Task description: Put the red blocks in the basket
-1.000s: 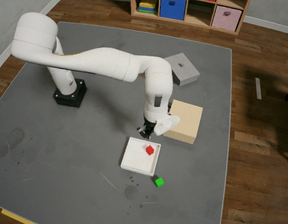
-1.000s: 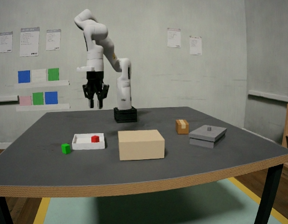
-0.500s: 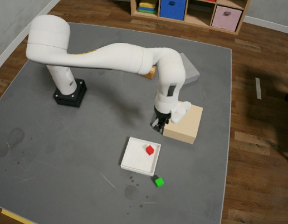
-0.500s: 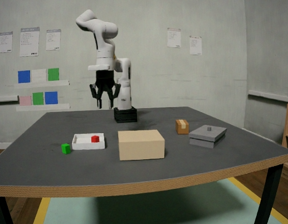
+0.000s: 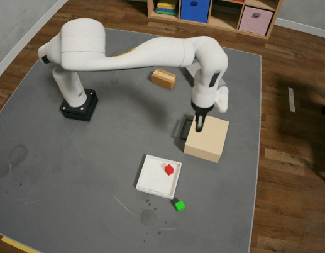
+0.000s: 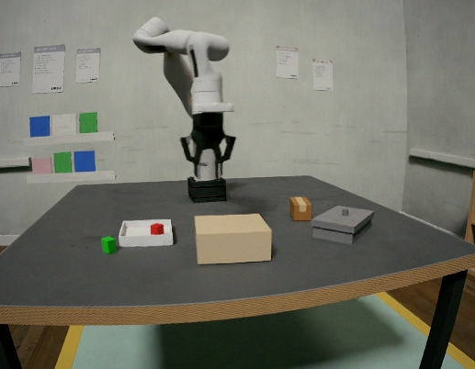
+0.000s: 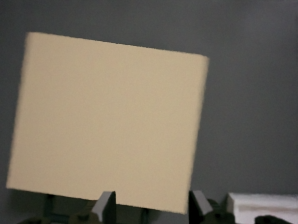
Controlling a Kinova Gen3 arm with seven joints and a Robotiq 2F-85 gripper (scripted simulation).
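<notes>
My hand is 38 cm to the right of the lid, 15 cm above it and 10 cm past it. Round my hand: white basket (19 cm to the right, 18 cm below, 7 cm behind); green block (26 cm to the right, 18 cm below, 5 cm ahead); light wooden cabinet (16 cm below, 5 cm to the left, 3 cm ahead).
</notes>
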